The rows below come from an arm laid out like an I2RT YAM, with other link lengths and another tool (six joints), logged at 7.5 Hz.
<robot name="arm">
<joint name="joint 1" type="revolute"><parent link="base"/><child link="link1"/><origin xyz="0.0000 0.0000 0.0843"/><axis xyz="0 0 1"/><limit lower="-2.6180" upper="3.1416"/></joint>
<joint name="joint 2" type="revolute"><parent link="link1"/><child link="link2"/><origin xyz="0.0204 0.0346 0.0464"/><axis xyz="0 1 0"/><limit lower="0.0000" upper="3.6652"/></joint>
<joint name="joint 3" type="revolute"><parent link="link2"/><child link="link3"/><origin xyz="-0.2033 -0.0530 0.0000"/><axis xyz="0 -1 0"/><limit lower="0.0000" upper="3.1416"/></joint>
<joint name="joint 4" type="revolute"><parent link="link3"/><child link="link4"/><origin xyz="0.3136 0.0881 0.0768"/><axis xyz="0 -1 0"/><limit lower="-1.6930" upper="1.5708"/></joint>
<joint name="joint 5" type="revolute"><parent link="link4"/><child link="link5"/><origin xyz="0.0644 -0.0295 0.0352"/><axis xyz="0 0 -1"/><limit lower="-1.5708" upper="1.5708"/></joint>
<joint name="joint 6" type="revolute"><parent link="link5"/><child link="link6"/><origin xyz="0.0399 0.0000 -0.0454"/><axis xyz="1 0 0"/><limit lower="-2.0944" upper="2.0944"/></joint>
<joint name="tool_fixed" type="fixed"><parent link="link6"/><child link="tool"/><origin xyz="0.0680 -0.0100 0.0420" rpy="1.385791 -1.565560 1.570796"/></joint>
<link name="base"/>
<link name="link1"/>
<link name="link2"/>
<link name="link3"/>
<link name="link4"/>
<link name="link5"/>
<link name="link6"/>
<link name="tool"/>
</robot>
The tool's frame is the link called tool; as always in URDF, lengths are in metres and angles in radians.
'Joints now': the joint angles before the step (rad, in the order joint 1, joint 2, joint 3, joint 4, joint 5, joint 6). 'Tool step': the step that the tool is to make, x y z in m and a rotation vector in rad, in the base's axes. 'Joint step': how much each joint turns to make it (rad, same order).
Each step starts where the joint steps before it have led.
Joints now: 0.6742 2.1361 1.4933 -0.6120 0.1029 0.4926
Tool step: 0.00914 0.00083 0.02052 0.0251 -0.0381 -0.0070
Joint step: -0.0096 -0.0282 0.0181 -0.0004 0.0029 -0.0038
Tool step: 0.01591 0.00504 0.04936 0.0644 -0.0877 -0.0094
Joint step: -0.0109 -0.0602 0.0492 -0.0003 0.0019 -0.0025
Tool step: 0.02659 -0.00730 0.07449 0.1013 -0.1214 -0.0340
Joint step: -0.0434 -0.0697 0.0935 -0.0051 -0.0134 -0.0027
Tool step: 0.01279 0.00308 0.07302 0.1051 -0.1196 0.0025
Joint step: -0.0133 -0.0354 0.1224 0.0004 -0.0244 0.0001
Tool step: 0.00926 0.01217 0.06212 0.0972 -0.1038 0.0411
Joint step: -0.0007 0.0340 0.1757 -0.0007 -0.0460 -0.0106
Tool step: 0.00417 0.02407 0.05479 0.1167 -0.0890 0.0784
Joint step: 0.0161 0.0974 0.2354 0.0016 -0.0770 0.0044
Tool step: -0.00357 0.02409 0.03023 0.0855 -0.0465 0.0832
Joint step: 0.0239 0.0971 0.1870 -0.0011 -0.0718 0.0116
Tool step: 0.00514 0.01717 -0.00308 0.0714 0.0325 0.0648
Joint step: 0.0045 0.0991 0.1222 0.0013 -0.0855 0.0476
